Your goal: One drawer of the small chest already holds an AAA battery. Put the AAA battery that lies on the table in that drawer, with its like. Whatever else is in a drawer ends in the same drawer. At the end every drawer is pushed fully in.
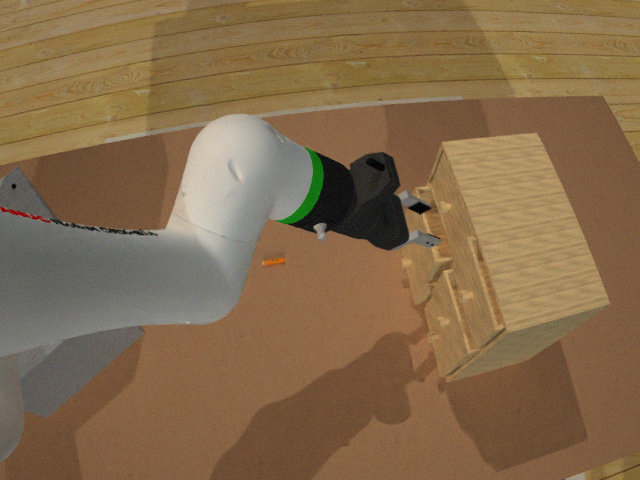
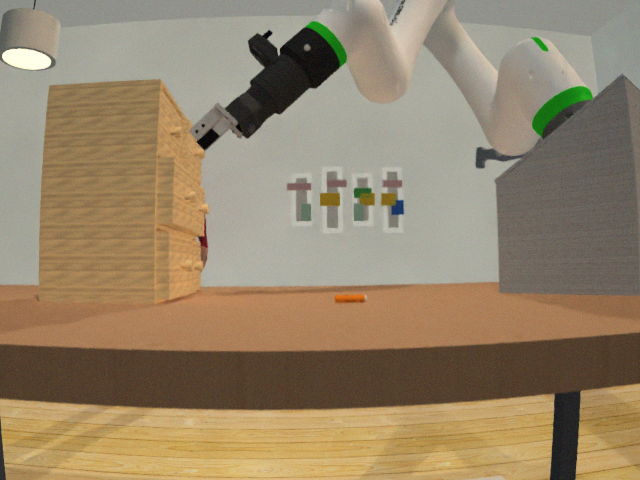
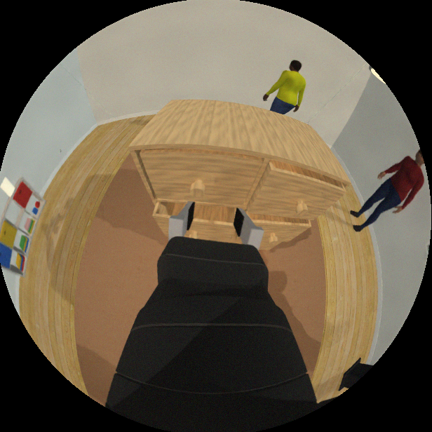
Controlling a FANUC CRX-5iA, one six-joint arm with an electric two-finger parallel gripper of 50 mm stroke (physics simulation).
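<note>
The orange AAA battery [image 1: 273, 261] [image 2: 350, 298] lies on the table in front of the chest. The wooden chest [image 1: 522, 227] [image 2: 98, 196] [image 3: 220, 125] stands upright, at an angle. My gripper [image 1: 428, 223] [image 2: 201, 140] [image 3: 214, 213] is open and empty, tilted down at the chest front, below the upper left knob [image 3: 198, 188]. The upper left drawer looks about flush. The upper right drawer [image 3: 295, 192] is partly out. Below it, a left drawer [image 3: 162, 212] and a right drawer [image 3: 287, 230] are partly out. Drawer contents are hidden; contact between fingers and chest is unclear.
The grey robot pedestal [image 1: 77, 366] [image 2: 568, 222] stands at the opposite end of the table [image 1: 310, 361] [image 2: 289, 330] from the chest. The white arm [image 1: 222, 258] reaches over the table. Knobs stick out from the drawer fronts, including the upper right knob [image 1: 466, 295] [image 3: 301, 206].
</note>
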